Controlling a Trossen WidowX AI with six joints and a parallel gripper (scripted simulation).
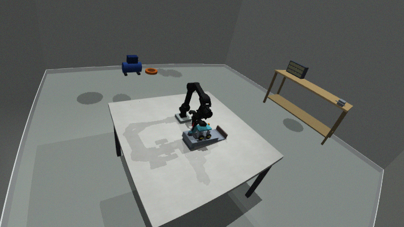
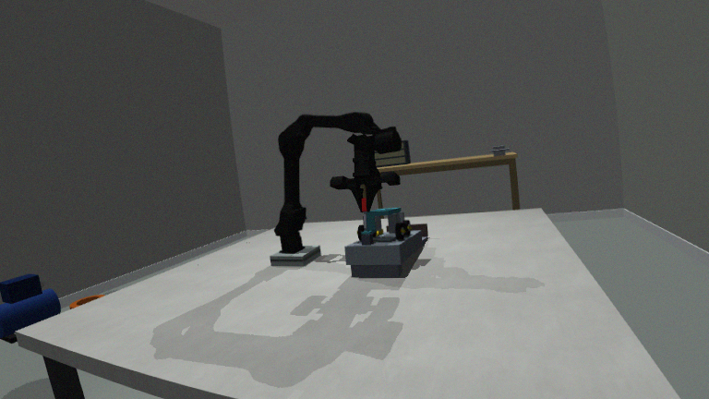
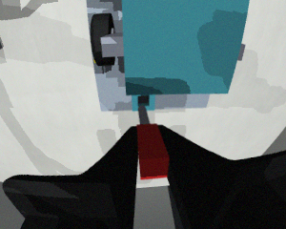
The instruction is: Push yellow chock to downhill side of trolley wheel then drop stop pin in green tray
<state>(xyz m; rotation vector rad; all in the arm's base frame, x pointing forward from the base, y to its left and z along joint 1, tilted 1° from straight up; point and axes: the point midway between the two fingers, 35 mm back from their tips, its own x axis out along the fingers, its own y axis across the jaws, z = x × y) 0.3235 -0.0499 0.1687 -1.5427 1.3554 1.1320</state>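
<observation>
Now: the green tray 18 cm to the left of my gripper tip, 18 cm below it and 12 cm behind it. From my gripper tip the other things lie so: grey ramp (12 cm below, 10 cm to the left, 1 cm ahead); teal trolley (9 cm to the left, 6 cm below, 1 cm ahead); red-headed stop pin (right at my gripper tip).
</observation>
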